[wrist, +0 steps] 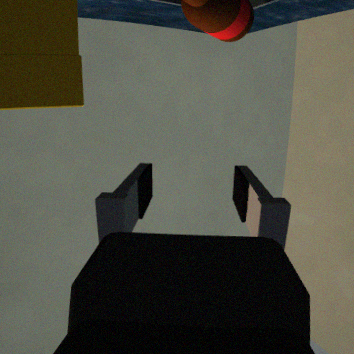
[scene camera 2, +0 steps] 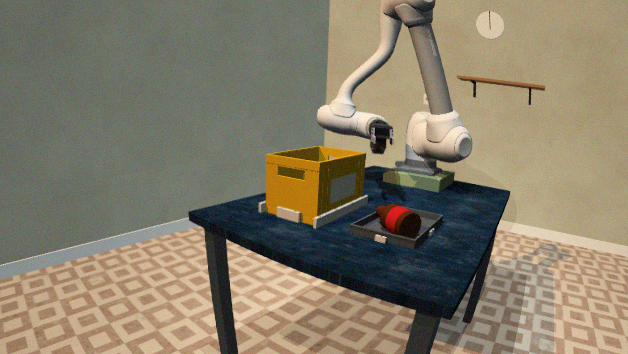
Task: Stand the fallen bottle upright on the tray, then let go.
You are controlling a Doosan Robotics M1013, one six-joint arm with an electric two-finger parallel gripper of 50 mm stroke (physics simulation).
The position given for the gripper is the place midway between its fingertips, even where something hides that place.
In view: the gripper (wrist: 192, 180) and a brown bottle (scene camera 2: 398, 220).
